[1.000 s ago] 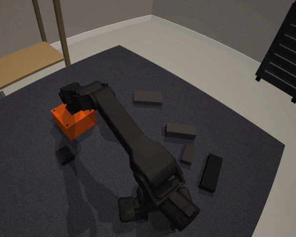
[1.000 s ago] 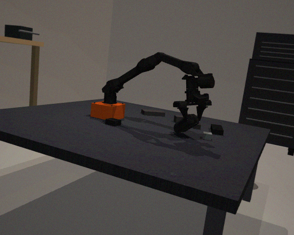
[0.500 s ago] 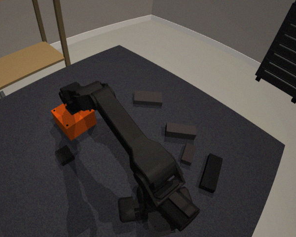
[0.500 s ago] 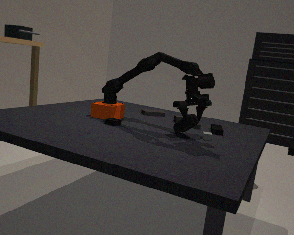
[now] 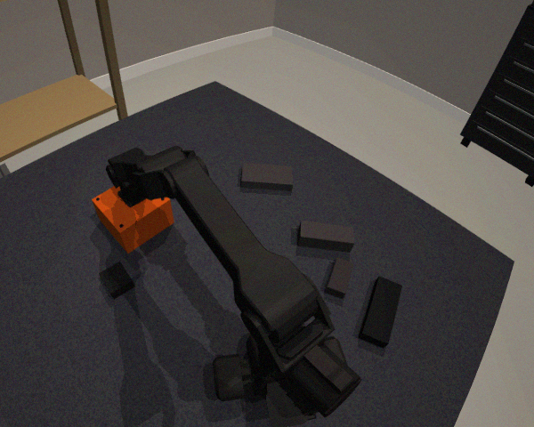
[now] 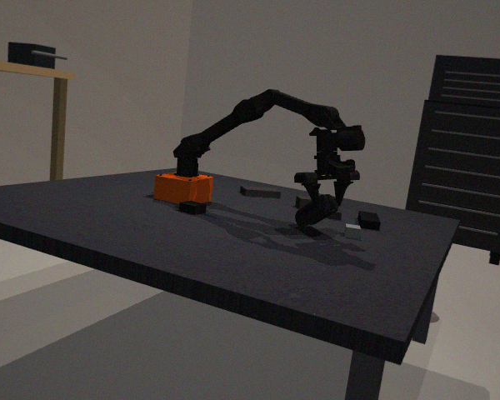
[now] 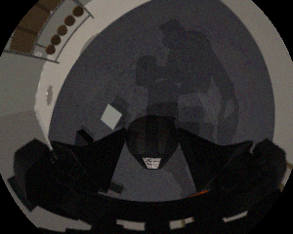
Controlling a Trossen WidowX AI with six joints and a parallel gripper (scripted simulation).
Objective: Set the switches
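The light grey cube lies 60 mm ahead of my gripper tip, 80 mm to the left of it and 70 mm below it. From my gripper tip the other things lie so: long black block 50 mm ahead, 300 mm to the left, 70 mm below; then black cube 400 mm behind, 80 mm to the right, 70 mm below.
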